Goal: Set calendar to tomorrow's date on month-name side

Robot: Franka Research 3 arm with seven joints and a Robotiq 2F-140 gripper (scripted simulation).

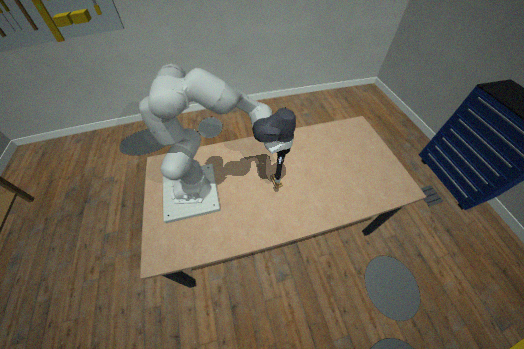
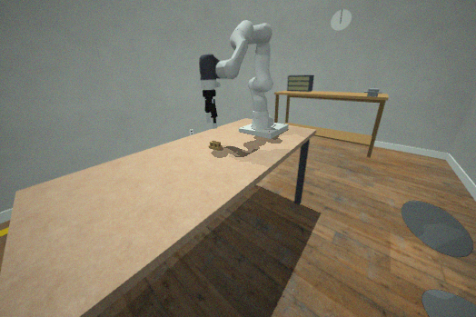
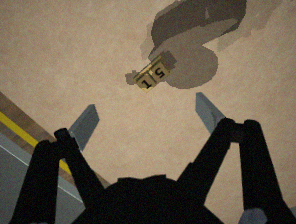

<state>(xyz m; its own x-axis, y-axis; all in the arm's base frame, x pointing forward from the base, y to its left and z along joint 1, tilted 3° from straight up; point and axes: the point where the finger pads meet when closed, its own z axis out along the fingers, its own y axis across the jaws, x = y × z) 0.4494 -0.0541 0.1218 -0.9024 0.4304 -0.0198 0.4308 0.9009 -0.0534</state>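
The wooden digit cube lies 130 mm below my hand. The rest, counted from my hand: wooden tray (150 mm below, 20 mm to the left).
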